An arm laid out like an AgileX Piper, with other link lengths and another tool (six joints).
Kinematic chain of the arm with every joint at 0, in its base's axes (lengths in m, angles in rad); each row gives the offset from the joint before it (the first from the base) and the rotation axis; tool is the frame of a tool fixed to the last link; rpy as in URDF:
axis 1: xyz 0 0 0.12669 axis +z
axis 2: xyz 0 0 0 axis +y
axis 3: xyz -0.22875 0 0.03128 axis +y
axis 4: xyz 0.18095 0 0.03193 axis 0.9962 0 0.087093
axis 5: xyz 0 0 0 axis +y
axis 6: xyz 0.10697 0 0.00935 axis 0.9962 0 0.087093
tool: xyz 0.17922 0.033 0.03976 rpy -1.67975 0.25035 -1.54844
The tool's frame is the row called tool.
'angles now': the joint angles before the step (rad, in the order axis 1, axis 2, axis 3, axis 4, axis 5, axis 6). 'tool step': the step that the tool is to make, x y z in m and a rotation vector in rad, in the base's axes. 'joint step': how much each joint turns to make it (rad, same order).
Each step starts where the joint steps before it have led.
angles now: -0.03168, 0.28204, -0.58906, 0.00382, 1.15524, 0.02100
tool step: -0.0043, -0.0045, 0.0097, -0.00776, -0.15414, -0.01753
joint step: -0.00053, -0.22804, 0.08126, -0.01639, -0.00747, 0.01524
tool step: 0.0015, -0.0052, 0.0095, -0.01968, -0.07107, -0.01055
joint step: 0.00086, -0.07053, 0.01840, -0.02115, -0.01952, 0.00080
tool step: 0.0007, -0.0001, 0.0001, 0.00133, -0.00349, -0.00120
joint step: -0.00064, -0.00206, 0.00462, 0.00018, -0.00596, 0.00162
